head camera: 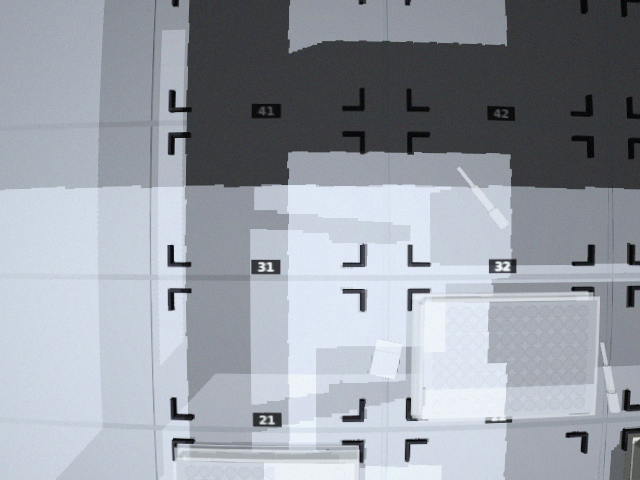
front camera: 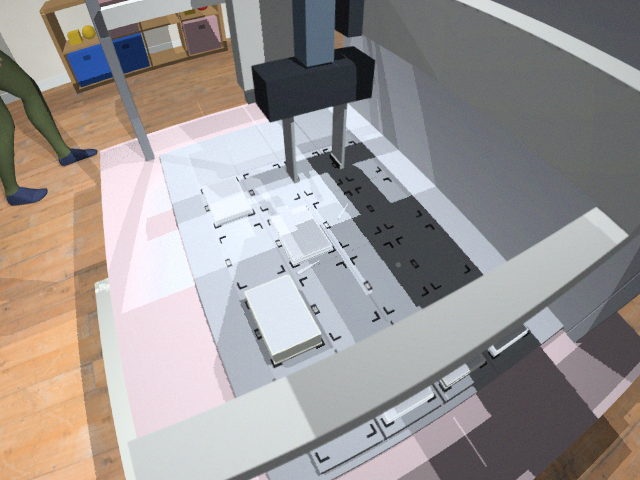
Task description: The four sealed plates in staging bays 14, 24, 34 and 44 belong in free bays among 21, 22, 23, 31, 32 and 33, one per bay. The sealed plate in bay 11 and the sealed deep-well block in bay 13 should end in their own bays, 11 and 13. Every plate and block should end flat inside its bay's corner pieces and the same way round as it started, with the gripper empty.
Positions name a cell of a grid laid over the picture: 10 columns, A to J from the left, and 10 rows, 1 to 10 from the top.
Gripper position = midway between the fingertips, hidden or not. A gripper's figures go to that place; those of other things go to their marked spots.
Scene:
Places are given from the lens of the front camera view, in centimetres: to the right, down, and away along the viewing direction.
my gripper (front camera: E4): -1, -12, 60
sealed plate (front camera: E5): -3, 0, 70
sealed plate (front camera: D5): -20, -8, 76

